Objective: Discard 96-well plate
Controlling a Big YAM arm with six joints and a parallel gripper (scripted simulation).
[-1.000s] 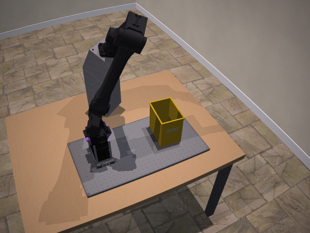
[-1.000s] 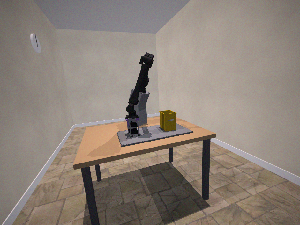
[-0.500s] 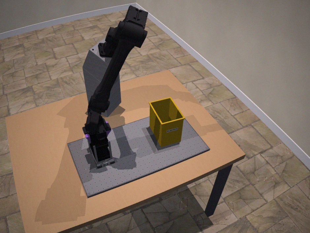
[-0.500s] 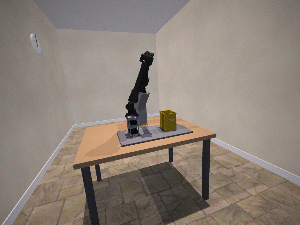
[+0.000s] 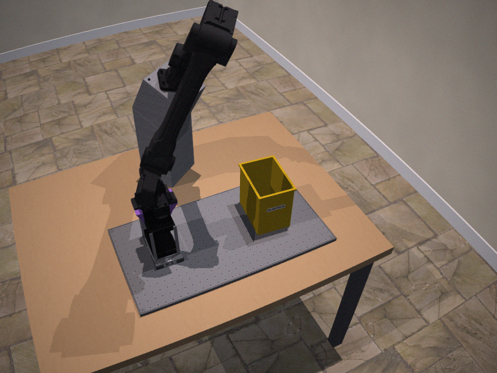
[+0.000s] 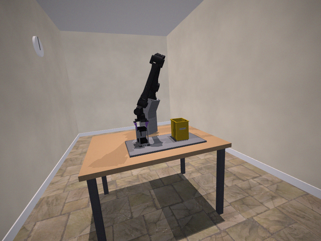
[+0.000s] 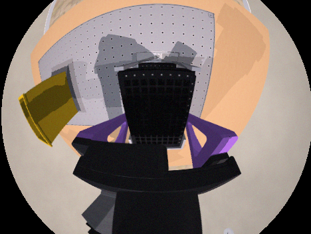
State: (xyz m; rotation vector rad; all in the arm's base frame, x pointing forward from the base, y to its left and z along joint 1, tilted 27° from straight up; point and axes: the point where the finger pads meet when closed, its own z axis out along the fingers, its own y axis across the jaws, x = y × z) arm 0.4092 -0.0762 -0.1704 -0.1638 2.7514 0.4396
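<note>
The yellow plastics bin W1 is 37 cm to the left of my hand, 6 cm behind it and 5 cm below it.
</note>
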